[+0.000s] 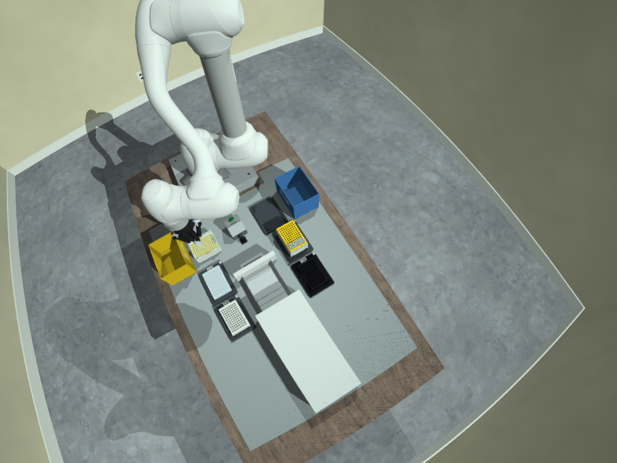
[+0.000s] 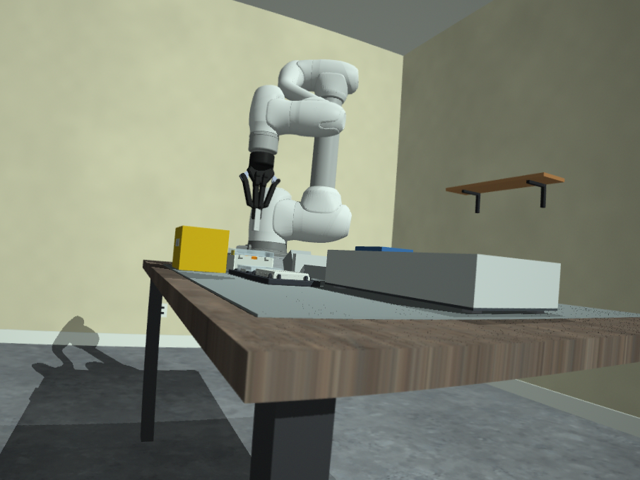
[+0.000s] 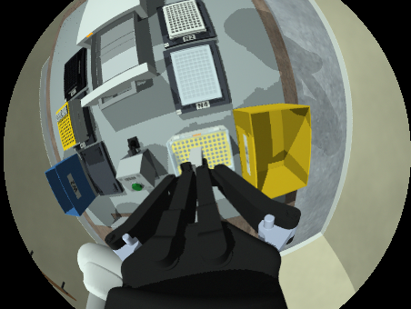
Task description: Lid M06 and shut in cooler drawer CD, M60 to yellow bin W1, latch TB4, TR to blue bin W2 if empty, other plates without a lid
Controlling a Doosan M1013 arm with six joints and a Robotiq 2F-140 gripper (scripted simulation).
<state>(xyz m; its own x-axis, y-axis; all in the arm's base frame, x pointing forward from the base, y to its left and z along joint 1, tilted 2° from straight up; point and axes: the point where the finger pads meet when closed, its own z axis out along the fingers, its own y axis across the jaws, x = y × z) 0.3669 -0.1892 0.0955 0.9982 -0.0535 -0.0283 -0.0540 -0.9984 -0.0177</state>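
My gripper is now 30 mm past the tip box lid and 100 mm above it. The rest, counted from my hand: tip box TB4 (30 mm behind, 120 mm below); green DONE key (60 mm behind, 170 mm to the left, 100 mm below); yellow bin W1 (50 mm behind, 150 mm to the right, 120 mm below).
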